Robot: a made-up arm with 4 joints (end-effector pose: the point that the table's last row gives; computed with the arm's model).
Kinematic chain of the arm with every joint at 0, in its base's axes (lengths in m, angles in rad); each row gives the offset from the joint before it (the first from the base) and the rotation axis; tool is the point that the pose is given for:
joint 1: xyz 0 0 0.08 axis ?
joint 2: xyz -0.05 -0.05 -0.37 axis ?
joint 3: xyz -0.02 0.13 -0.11 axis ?
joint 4: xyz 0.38 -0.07 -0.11 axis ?
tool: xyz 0 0.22 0.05
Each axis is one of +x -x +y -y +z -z.
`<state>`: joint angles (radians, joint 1 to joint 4).
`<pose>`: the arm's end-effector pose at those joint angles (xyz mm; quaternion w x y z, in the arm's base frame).
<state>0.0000 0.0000 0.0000 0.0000</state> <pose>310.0 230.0 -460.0 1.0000 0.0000 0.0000 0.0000</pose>
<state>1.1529 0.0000 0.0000 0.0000</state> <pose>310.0 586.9 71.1 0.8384 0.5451 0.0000 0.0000</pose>
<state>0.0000 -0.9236 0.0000 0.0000</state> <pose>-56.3 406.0 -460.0 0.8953 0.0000 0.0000 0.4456</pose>
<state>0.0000 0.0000 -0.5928 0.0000</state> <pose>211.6 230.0 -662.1 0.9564 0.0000 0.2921 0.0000</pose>
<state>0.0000 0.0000 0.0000 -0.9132</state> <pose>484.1 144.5 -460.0 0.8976 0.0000 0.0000 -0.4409</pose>
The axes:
joint 1: +x
joint 2: -z
joint 3: -y
joint 4: +z

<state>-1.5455 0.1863 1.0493 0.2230</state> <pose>194.5 -217.9 -108.9 0.5485 -0.6770 -0.3401 0.3538</pose>
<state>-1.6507 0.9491 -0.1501 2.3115</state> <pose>-13.4 -549.9 377.7 0.5804 -0.5184 0.4584 0.4292</pose>
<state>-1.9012 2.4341 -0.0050 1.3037</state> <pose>-85.4 -435.2 478.3 0.4928 -0.6858 -0.4363 -0.3107</pose>
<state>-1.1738 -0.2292 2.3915 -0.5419</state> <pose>-437.7 -47.6 -64.3 0.4951 0.0910 -0.7495 0.4300</pose>
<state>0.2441 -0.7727 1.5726 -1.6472</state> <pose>-52.3 -21.0 197.9 0.5546 0.7352 -0.2116 -0.3274</pose>
